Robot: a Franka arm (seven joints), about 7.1 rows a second.
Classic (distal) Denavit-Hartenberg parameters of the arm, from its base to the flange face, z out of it. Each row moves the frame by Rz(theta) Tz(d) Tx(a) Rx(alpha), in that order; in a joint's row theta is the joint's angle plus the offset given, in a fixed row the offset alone. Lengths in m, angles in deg.
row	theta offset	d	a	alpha
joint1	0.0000	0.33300	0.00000	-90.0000
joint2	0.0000	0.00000	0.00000	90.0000
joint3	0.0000	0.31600	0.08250	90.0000
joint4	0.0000	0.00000	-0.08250	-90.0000
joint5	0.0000	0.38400	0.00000	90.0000
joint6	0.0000	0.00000	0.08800	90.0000
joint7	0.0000	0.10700	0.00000	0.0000
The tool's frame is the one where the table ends.
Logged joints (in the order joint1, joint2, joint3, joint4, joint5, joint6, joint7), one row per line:
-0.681, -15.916, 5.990, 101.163, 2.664, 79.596, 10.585
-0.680, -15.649, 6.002, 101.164, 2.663, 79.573, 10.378
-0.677, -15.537, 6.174, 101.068, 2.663, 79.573, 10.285
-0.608, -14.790, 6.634, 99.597, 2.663, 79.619, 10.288
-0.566, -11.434, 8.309, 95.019, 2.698, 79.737, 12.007
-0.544, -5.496, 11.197, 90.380, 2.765, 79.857, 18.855
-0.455, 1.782, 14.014, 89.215, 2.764, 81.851, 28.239
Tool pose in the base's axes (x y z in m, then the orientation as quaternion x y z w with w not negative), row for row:
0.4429, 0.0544, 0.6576, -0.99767, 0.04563, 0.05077, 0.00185
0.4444, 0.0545, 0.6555, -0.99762, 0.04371, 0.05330, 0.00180
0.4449, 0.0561, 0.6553, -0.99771, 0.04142, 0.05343, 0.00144
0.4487, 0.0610, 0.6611, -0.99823, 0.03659, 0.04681, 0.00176
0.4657, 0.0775, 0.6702, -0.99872, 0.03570, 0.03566, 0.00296
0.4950, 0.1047, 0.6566, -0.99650, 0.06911, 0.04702, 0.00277
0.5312, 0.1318, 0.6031, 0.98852, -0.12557, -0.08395, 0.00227
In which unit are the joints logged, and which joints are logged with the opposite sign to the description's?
The joints are logged in degrees. Opposite sign: joint4.
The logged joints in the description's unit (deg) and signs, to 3 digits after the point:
-0.681, -15.916, 5.990, -101.163, 2.664, 79.596, 10.585
-0.680, -15.649, 6.002, -101.164, 2.663, 79.573, 10.378
-0.677, -15.537, 6.174, -101.068, 2.663, 79.573, 10.285
-0.608, -14.790, 6.634, -99.597, 2.663, 79.619, 10.288
-0.566, -11.434, 8.309, -95.019, 2.698, 79.737, 12.007
-0.544, -5.496, 11.197, -90.380, 2.765, 79.857, 18.855
-0.455, 1.782, 14.014, -89.215, 2.764, 81.851, 28.239

